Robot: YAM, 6 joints.
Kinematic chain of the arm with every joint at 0, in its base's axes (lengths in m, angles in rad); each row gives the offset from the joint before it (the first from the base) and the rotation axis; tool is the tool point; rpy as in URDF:
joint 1: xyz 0 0 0.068 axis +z
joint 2: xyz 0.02 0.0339 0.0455 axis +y
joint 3: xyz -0.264 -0.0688 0 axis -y
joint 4: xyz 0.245 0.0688 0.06 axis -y
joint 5: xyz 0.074 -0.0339 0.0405 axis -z
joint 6: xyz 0.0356 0 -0.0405 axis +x
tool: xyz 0 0 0 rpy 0 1.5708 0
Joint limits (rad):
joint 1: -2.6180..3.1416
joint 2: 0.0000..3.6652
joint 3: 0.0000..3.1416
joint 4: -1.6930..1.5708
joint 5: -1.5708..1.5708
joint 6: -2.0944..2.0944
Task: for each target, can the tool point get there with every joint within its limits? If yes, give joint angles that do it. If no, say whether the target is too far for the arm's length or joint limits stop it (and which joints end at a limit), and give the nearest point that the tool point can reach.
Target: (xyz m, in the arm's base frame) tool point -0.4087 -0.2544 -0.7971
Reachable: no: too far | nearest point -0.2991 -0.1862 -0.3652 | short by 0.451 m
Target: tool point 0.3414 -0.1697 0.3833
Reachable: yes | joints -0.5229 1.8004 1.9249 -0.9972 -0.7179 0.3555
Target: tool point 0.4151 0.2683 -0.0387
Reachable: yes | joints 0.5221 2.9140 2.2079 -0.9560 -0.7996 0.0818
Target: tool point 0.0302 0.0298 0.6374
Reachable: yes | joints 0.3611 1.1830 2.4456 -0.9948 -0.5034 -0.5675
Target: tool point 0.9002 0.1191 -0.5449
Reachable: no: too far | nearest point 0.5268 0.0697 -0.2442 | short by 0.482 m
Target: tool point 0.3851 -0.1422 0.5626
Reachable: yes | joints -0.3232 2.0420 2.6552 -0.3892 0.3603 0.8267
